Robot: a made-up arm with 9 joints. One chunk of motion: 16 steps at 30 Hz.
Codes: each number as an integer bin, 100 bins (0 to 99) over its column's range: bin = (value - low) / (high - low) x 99, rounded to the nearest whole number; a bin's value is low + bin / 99 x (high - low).
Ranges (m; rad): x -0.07..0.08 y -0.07..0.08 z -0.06..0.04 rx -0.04..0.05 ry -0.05..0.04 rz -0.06..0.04
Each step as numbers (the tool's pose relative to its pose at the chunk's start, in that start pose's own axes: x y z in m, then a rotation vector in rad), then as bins.
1 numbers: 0.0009 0.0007 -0.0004 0.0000 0.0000 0.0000
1 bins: 47 47 59 44 55 59
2 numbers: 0.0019 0.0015 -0.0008 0.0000 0.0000 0.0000
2 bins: 47 47 59 44 55 59
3 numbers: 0.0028 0.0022 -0.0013 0.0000 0.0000 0.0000
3 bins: 48 48 58 44 55 59
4 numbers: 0.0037 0.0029 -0.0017 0.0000 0.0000 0.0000
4 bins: 49 48 58 44 55 59
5 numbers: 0.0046 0.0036 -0.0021 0.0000 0.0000 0.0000
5 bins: 49 49 57 44 55 59
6 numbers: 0.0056 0.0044 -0.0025 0.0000 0.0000 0.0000
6 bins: 50 49 57 44 55 59
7 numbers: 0.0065 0.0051 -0.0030 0.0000 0.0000 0.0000
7 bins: 50 50 56 44 55 59
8 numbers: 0.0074 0.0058 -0.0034 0.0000 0.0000 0.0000
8 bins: 51 50 56 44 55 59
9 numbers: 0.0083 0.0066 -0.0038 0.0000 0.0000 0.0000
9 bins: 52 51 56 44 55 59
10 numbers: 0.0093 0.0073 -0.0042 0.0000 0.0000 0.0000
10 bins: 52 51 55 44 55 59
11 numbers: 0.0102 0.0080 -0.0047 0.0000 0.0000 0.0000
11 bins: 53 51 55 44 55 59
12 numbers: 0.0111 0.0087 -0.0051 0.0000 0.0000 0.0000
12 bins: 54 52 54 44 55 59
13 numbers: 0.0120 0.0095 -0.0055 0.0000 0.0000 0.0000
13 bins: 54 52 54 44 55 59
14 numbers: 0.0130 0.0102 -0.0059 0.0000 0.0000 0.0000
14 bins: 55 53 54 44 55 59
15 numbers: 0.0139 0.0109 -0.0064 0.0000 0.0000 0.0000
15 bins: 55 53 53 44 55 59
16 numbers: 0.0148 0.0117 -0.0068 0.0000 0.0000 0.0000
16 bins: 56 54 53 44 55 59
